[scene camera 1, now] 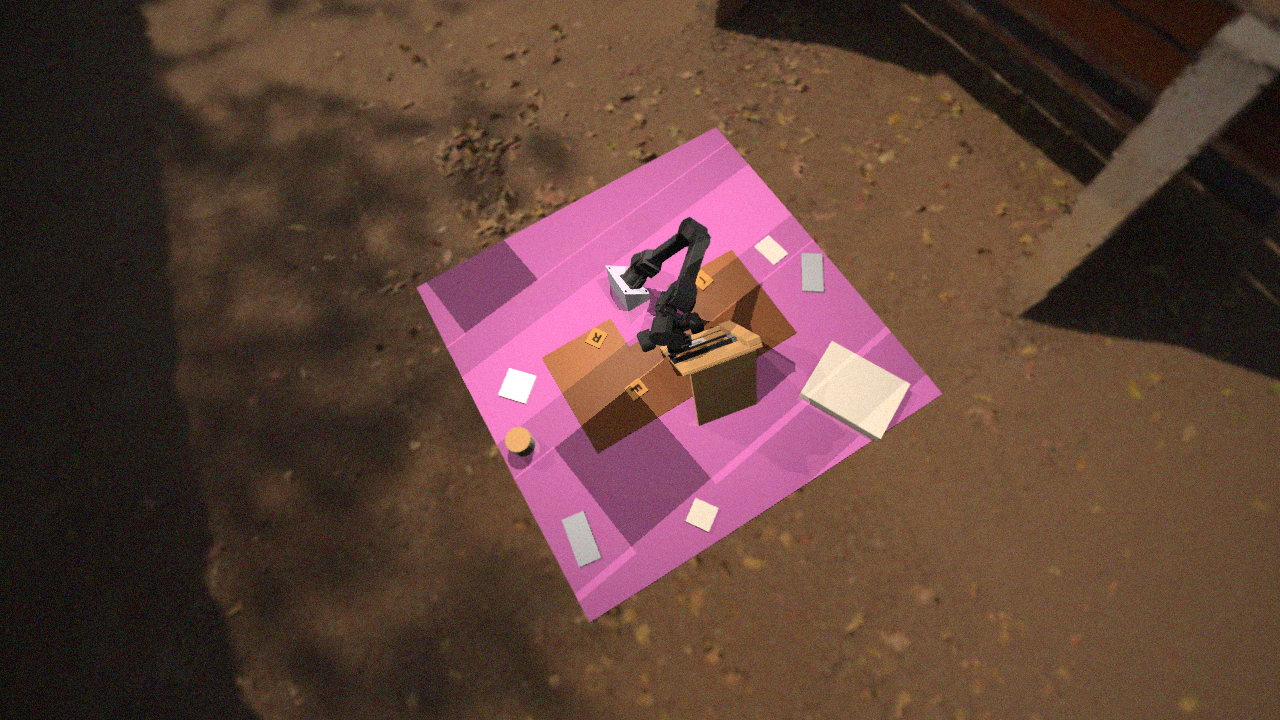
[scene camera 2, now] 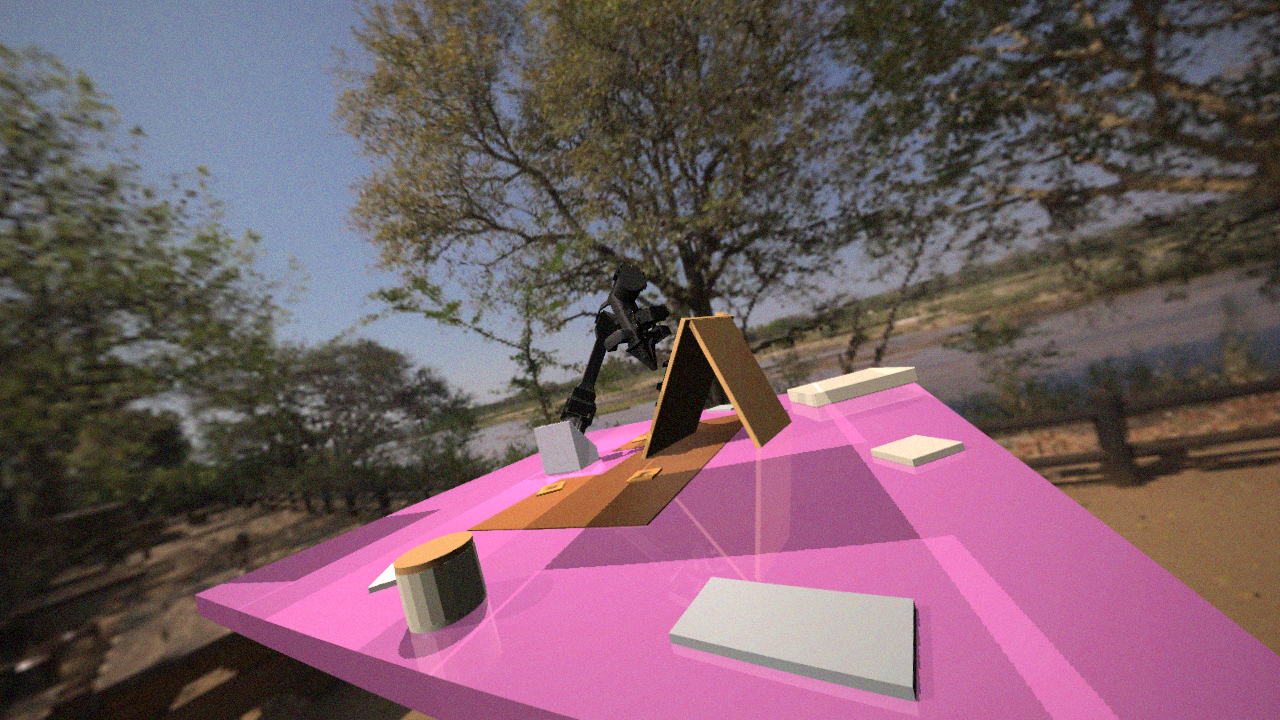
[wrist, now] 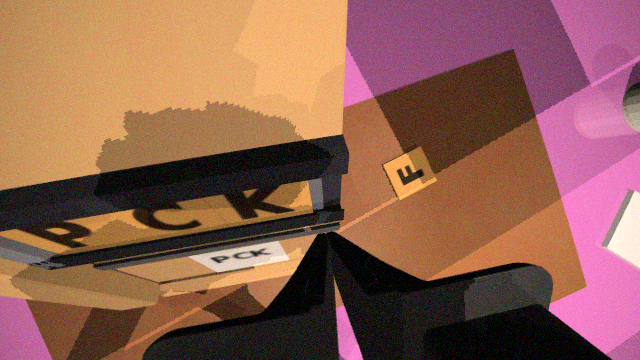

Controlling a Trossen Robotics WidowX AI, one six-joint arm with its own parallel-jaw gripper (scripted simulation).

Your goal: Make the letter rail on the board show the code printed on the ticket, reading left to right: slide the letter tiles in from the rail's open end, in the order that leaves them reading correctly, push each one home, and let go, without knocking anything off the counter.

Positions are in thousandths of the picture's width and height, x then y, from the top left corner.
Labels:
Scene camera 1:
gripper: 526, 484
board: 565, 523
brown mat: 463, 528
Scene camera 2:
gripper: 512, 513
board: 550, 481
brown mat: 473, 695
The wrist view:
gripper: 510, 671
letter tile: 641, 479
white ticket: 418, 704
board: 176, 312
brown mat: 776, 560

